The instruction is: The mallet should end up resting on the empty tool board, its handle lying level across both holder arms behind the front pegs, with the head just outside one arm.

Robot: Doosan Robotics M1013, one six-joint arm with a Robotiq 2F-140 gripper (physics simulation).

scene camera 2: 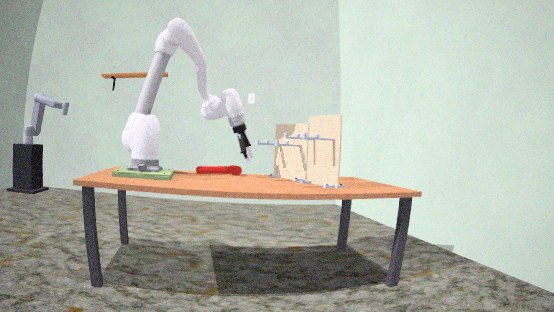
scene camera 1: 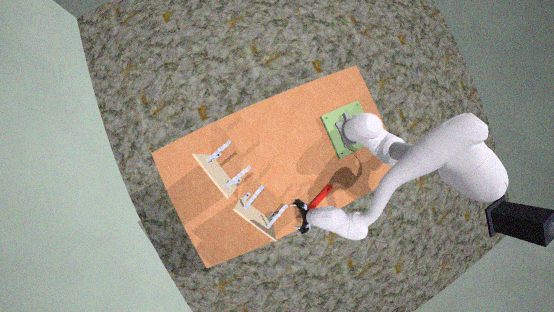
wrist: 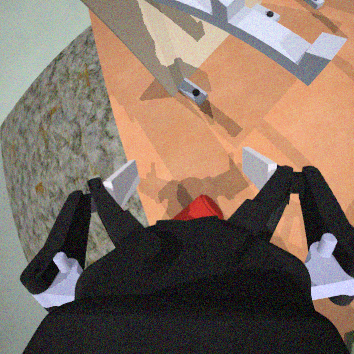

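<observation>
The red mallet lies on the table, its thicker end toward the boards. In the wrist view a red part of the mallet shows beyond the gripper body; the rest is hidden. My gripper is open and empty, above table height, between the mallet and the nearer upright tool board. That board's holder arms stick out toward the robot; one holder arm is closest to the gripper. No tool shows on the board's arms.
A second upright board with two arms stands beside the first. Small grey feet hold the boards on the orange table. The green base plate carries the arm. The gripper is near a long table edge.
</observation>
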